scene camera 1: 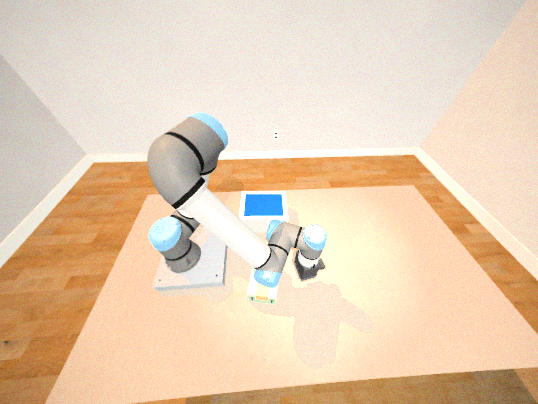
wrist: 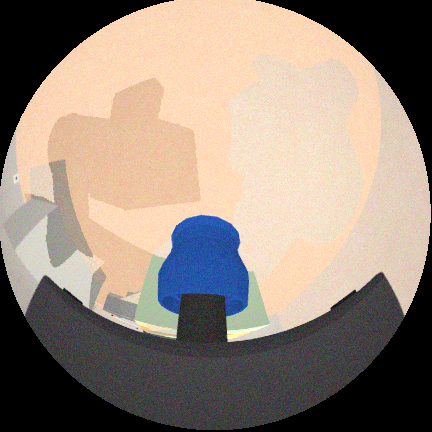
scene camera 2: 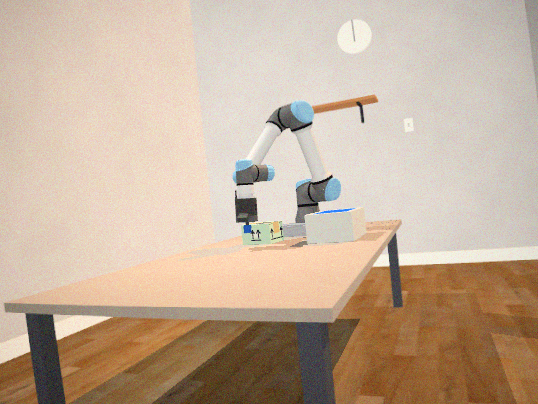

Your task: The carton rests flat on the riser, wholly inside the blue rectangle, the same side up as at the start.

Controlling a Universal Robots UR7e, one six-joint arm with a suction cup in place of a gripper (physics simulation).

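Frame: origin at the arm's base, x ahead, y left, z up, level; centimetres.
Where they show: hand, its tool point: (wrist: 204, 244) (scene camera 2: 247, 232); arm's base, origin of its link: (scene camera 1: 184, 256).
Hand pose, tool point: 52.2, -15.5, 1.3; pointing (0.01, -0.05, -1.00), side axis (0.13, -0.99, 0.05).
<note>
Things, the pixels of their centre, and the offset from my tool point, as dx, dy, dz.
- carton, middle of its body: (wrist: 197, 308) (scene camera 1: 264, 279) (scene camera 2: 262, 232) -16.6, +0.7, -2.1
- white riser, middle of its body: (wrist: 47, 261) (scene camera 2: 336, 224) (scene camera 1: 263, 211) -12.7, +37.1, -0.8
- blue rectangle, middle of its body: (scene camera 2: 335, 211) (scene camera 1: 263, 204) -12.7, +37.1, +5.2
The carton (scene camera 1: 261, 292) (scene camera 2: 263, 233) (wrist: 149, 299) is a pale green box with arrow marks. It lies flat on the table in front of the riser, partly hidden by the wrist in scene camera 1. The white riser (scene camera 1: 242, 208) (scene camera 2: 335, 228) stands behind it with the blue rectangle (scene camera 1: 263, 204) (scene camera 2: 335, 210) on top. My gripper (scene camera 2: 246, 229) (wrist: 205, 241) is a blue suction cup. It hangs low beside one end of the carton, below the level of the carton's top. Its tip is over the table, and I see nothing stuck to it.
The arm's grey base plate (scene camera 1: 199, 276) (scene camera 2: 295, 229) lies on the table left of the carton. The arm's elbow (scene camera 1: 183, 160) rises over the table's left side. The riser shows at the left edge of the wrist view (wrist: 30, 238).
</note>
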